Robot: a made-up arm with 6 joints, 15 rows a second.
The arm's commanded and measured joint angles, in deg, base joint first. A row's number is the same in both.
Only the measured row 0 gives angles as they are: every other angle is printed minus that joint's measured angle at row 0.
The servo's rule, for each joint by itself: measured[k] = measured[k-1] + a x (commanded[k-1-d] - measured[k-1]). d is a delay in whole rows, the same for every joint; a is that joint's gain. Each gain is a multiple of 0.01, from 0.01 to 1. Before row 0 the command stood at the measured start. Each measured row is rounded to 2 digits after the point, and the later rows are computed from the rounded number. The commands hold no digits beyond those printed.
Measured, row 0:
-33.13 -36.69 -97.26 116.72 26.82 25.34
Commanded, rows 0 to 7:
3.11 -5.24 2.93 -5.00 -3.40 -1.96
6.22 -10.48 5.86 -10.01 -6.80 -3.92
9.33 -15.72 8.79 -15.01 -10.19 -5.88
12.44 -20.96 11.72 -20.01 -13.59 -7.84
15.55 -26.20 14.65 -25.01 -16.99 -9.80
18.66 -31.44 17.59 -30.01 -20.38 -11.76
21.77 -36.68 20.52 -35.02 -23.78 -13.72
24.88 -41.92 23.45 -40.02 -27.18 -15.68
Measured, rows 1 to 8:
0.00 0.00 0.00 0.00 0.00 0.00
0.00 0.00 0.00 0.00 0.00 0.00
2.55 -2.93 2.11 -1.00 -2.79 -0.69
5.56 -7.16 4.81 -2.80 -6.08 -1.82
8.65 -11.95 7.68 -5.24 -9.45 -3.24
11.76 -17.00 10.59 -8.19 -12.84 -4.85
14.87 -22.15 13.51 -11.55 -16.24 -6.58
17.98 -27.35 16.45 -15.24 -19.63 -8.39
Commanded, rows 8 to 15:
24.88 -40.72 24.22 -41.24 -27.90 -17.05
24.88 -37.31 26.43 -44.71 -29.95 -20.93
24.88 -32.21 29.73 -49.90 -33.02 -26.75
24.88 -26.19 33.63 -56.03 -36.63 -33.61
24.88 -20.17 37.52 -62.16 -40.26 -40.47
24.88 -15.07 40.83 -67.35 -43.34 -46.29
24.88 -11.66 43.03 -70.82 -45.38 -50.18
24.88 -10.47 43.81 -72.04 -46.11 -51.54
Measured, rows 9 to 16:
21.09 -32.57 19.38 -19.20 -23.03 -10.26
24.20 -37.81 22.31 -23.36 -26.43 -12.16
24.76 -39.44 23.69 -26.94 -27.64 -13.87
24.86 -38.25 25.66 -30.49 -29.53 -16.34
24.88 -34.87 28.59 -34.37 -32.39 -19.98
24.88 -30.01 32.22 -38.70 -35.87 -24.75
24.88 -24.50 36.04 -43.39 -39.47 -30.25
24.88 -19.22 39.49 -48.18 -42.64 -35.86

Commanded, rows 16 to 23:
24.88 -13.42 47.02 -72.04 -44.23 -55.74
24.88 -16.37 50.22 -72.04 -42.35 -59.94
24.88 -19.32 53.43 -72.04 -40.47 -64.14
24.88 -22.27 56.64 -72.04 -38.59 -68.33
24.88 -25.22 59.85 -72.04 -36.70 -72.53
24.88 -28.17 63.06 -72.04 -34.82 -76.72
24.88 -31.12 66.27 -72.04 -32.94 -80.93
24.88 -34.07 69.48 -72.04 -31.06 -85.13
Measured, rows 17 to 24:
24.88 -14.99 42.04 -52.71 -44.89 -40.87
24.88 -12.46 43.31 -56.58 -45.89 -44.60
24.88 -13.00 45.98 -59.67 -44.53 -48.50
24.88 -14.89 49.03 -62.14 -42.74 -52.50
24.88 -17.37 52.20 -64.12 -40.88 -56.57
24.88 -20.11 55.40 -65.70 -39.00 -60.69
24.88 -22.97 58.60 -66.97 -37.11 -64.83
24.88 -25.88 61.81 -67.98 -35.23 -68.99

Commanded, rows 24 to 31:
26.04 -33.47 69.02 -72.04 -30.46 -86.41
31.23 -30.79 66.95 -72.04 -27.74 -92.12
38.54 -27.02 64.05 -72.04 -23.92 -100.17
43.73 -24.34 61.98 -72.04 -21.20 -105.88
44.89 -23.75 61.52 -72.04 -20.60 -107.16
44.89 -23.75 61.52 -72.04 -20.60 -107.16
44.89 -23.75 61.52 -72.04 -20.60 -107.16
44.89 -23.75 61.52 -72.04 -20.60 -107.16
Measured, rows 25 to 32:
24.88 -28.81 65.02 -68.79 -33.35 -73.17
24.88 -31.76 68.23 -69.44 -31.47 -77.36
25.83 -32.72 68.80 -69.96 -30.64 -80.53
30.26 -31.64 67.47 -70.38 -28.26 -84.59
37.05 -29.05 65.01 -70.71 -24.70 -90.04
42.53 -26.41 62.83 -70.98 -21.83 -95.58
44.47 -24.92 61.89 -71.19 -20.82 -99.63
44.81 -24.26 61.62 -71.36 -20.64 -102.27

